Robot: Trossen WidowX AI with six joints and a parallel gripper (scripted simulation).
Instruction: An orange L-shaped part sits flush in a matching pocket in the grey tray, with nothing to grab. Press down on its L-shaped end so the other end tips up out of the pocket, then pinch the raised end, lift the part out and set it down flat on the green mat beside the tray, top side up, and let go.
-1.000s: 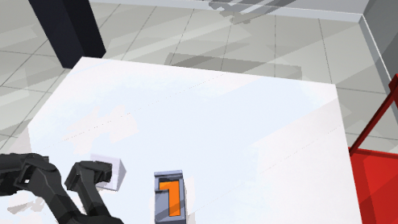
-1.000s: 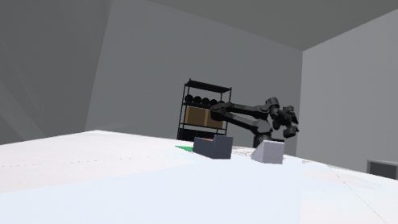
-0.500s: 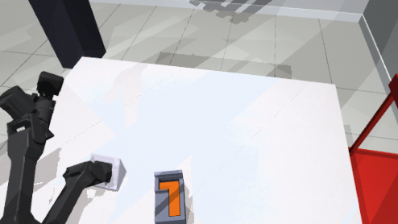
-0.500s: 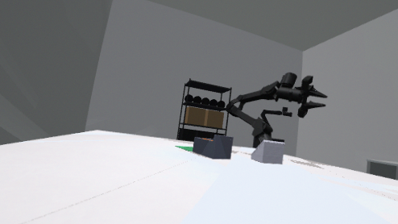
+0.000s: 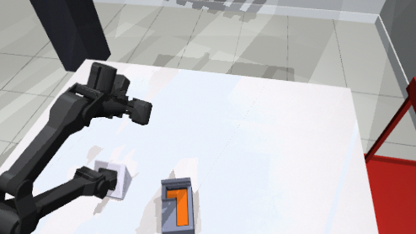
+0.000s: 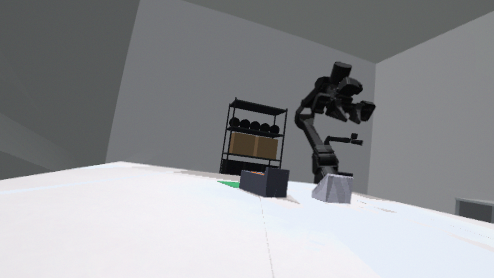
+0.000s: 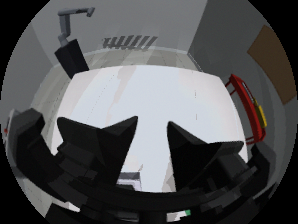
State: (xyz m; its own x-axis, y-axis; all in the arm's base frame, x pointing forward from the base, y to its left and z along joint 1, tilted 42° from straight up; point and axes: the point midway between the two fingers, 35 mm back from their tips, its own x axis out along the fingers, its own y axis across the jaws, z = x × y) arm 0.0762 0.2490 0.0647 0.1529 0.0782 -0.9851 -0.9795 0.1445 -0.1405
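Now: the orange L-shaped part 16 cm ahead of my gripper tip, 20 cm to the right of it and 20 cm below it. Also, from my gripper tip: green mat (21 cm ahead, 36 cm to the right, 26 cm below).
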